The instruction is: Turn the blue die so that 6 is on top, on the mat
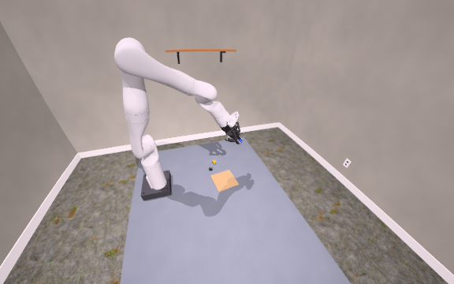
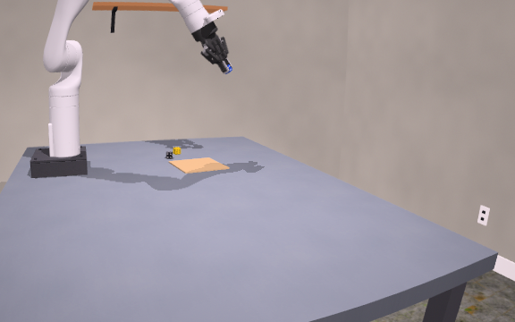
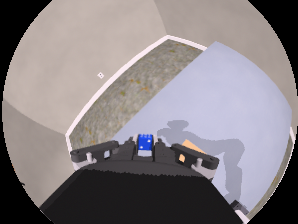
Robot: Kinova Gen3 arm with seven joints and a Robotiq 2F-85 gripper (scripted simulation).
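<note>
Now: hand 80 mm past the mat, 20 mm to the left of it and 300 mm above it. From my hand the other things lie so: black die 150 mm behind, 90 mm to the left, 290 mm below; then yellow die 120 mm behind, 160 mm to the left, 290 mm below; then blue die 10 mm ahead, 10 mm below.
</note>
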